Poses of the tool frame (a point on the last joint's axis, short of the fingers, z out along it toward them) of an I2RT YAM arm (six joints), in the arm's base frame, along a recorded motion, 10 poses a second.
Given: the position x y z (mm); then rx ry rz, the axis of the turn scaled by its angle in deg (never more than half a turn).
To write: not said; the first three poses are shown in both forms.
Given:
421, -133, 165, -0.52, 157.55, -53.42
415, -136, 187, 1.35, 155.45, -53.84
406, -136, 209, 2.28, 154.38, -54.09
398, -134, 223, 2.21, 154.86, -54.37
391, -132, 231, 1.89, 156.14, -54.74
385, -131, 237, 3.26, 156.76, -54.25
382, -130, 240, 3.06, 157.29, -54.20
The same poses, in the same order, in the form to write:
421, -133, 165, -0.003, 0.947, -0.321, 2.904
415, -136, 187, 0.008, 0.945, -0.327, 2.871
406, -136, 209, 0.014, 0.944, -0.331, 2.855
398, -134, 223, 0.013, 0.943, -0.331, 2.865
391, -132, 231, 0.011, 0.944, -0.331, 2.888
385, -131, 237, 0.020, 0.945, -0.327, 2.896
382, -130, 240, 0.018, 0.945, -0.326, 2.904

